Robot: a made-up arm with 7 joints.
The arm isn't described. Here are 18 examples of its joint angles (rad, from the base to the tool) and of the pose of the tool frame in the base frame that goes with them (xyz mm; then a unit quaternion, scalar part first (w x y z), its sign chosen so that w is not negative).
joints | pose
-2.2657 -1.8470 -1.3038 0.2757 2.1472 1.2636 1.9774 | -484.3 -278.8 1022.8 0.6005 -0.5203 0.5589 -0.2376
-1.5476 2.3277 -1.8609 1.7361 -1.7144 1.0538 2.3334 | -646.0 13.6 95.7 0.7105 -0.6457 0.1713 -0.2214
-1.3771 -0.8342 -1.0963 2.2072 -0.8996 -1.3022 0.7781 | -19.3 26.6 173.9 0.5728 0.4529 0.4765 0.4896
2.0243 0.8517 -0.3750 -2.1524 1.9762 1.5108 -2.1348 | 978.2 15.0 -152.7 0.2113 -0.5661 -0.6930 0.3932
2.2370 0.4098 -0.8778 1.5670 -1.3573 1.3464 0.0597 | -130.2 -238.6 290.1 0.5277 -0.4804 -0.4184 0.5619
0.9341 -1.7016 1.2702 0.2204 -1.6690 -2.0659 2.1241 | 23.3 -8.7 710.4 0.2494 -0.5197 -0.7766 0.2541
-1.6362 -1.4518 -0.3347 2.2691 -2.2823 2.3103 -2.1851 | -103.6 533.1 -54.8 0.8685 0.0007 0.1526 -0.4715
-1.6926 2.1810 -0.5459 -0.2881 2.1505 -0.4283 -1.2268 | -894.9 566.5 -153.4 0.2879 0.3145 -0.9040 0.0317
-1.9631 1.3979 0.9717 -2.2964 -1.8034 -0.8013 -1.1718 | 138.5 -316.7 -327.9 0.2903 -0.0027 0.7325 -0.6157
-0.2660 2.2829 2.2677 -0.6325 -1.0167 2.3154 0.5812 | 224.2 358.8 -316.2 0.0476 -0.2297 0.8715 0.4307
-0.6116 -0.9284 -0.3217 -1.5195 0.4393 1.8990 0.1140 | -117.3 754.9 109.0 0.2112 -0.4416 -0.7445 -0.4540
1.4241 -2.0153 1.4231 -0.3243 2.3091 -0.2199 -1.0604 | 291.3 516.3 -63.3 0.1009 0.0573 0.9913 0.0619
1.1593 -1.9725 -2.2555 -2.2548 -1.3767 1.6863 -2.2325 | 469.3 145.8 105.5 0.8158 -0.1690 -0.5347 0.1414
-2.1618 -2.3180 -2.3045 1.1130 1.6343 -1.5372 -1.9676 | -128.4 669.7 942.5 0.7439 0.4919 0.4497 -0.0495
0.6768 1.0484 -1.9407 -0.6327 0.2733 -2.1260 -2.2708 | -334.0 730.8 -82.6 0.6031 0.3812 -0.5852 0.3853
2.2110 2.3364 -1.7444 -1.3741 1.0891 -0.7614 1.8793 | 6.5 -648.3 -498.3 0.8286 0.1996 -0.4073 -0.3283
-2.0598 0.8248 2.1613 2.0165 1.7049 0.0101 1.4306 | 238.5 348.1 426.8 0.1481 -0.6649 0.3133 -0.6617
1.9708 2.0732 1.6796 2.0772 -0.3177 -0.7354 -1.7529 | 243.7 -587.1 74.6 0.1034 0.8200 0.2108 -0.5220
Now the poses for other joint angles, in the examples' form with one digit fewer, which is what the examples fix.
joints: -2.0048 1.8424 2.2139 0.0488 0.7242 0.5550 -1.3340
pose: 380 -362 239 0.283 0.876 0.385 0.060
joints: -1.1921 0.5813 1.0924 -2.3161 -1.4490 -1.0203 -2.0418
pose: -68 -539 99 0.112 0.064 0.054 -0.990
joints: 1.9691 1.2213 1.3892 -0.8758 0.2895 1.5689 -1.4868
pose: -203 356 514 0.664 0.380 -0.639 -0.082
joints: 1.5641 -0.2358 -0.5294 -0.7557 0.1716 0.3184 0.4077
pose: 586 -178 646 0.889 0.092 0.413 -0.173
